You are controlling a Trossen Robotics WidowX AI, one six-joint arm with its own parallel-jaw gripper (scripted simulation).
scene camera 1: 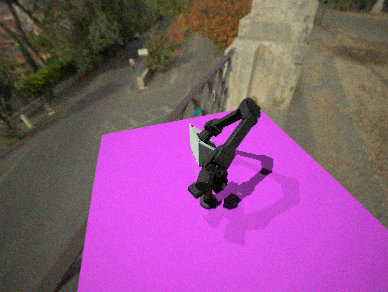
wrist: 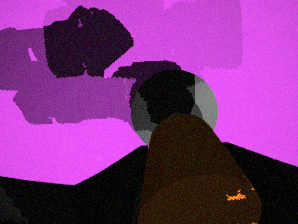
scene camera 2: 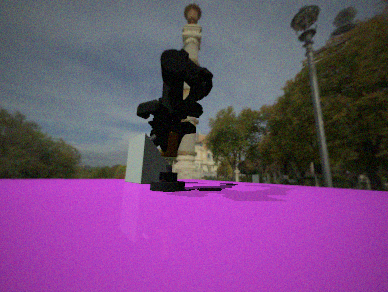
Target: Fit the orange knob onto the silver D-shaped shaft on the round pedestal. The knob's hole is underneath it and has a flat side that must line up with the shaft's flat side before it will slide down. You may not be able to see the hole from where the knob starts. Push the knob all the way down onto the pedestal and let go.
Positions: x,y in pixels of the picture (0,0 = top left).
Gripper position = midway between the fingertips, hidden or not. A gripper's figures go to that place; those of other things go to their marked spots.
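Scene:
Lens distances: the gripper (wrist: 184,151) is 0.10 m from the lens; a pedestal (wrist: 164,94), 0.17 m from the lens.

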